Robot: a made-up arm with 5 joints.
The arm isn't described. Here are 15 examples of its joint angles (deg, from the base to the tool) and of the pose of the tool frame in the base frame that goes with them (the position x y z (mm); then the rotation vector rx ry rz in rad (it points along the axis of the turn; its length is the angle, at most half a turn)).
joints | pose
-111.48 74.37 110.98 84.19 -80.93 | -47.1 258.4 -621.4 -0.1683 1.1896 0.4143
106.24 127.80 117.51 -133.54 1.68 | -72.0 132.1 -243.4 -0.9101 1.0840 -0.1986
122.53 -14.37 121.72 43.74 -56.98 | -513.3 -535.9 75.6 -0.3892 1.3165 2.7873
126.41 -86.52 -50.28 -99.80 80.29 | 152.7 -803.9 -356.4 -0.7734 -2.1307 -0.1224
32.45 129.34 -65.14 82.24 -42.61 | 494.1 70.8 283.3 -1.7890 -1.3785 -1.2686
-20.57 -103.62 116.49 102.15 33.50 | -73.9 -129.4 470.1 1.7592 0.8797 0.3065
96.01 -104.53 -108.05 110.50 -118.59 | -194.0 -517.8 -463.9 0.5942 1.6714 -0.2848
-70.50 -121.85 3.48 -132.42 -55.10 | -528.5 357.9 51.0 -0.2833 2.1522 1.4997
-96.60 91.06 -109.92 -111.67 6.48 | -62.5 85.9 318.4 1.3939 1.3578 0.6874
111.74 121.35 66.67 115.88 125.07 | 378.4 -104.1 -862.1 0.2962 -1.9329 -1.6335
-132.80 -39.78 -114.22 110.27 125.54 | 376.6 -225.1 -228.7 0.6726 -2.0641 0.6107
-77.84 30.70 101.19 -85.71 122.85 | 165.3 887.4 -672.5 1.0453 -1.5266 -1.5220
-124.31 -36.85 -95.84 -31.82 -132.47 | 45.0 -369.0 -321.0 0.1218 0.7688 0.0548
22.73 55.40 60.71 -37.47 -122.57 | 873.0 86.2 -584.4 0.0409 0.8311 0.9128
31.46 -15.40 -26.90 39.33 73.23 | 128.5 606.4 114.9 -0.3761 0.3290 -1.3731
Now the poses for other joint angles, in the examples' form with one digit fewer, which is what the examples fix.
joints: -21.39 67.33 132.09 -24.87 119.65
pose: 515 -14 -836 0.985 1.572 1.927
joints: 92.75 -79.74 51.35 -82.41 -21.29
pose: 397 -382 424 2.174 1.376 1.252
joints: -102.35 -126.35 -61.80 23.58 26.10
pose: -243 362 -337 1.011 -1.922 1.134
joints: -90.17 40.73 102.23 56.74 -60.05
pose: -7 612 -416 -0.038 1.019 0.425
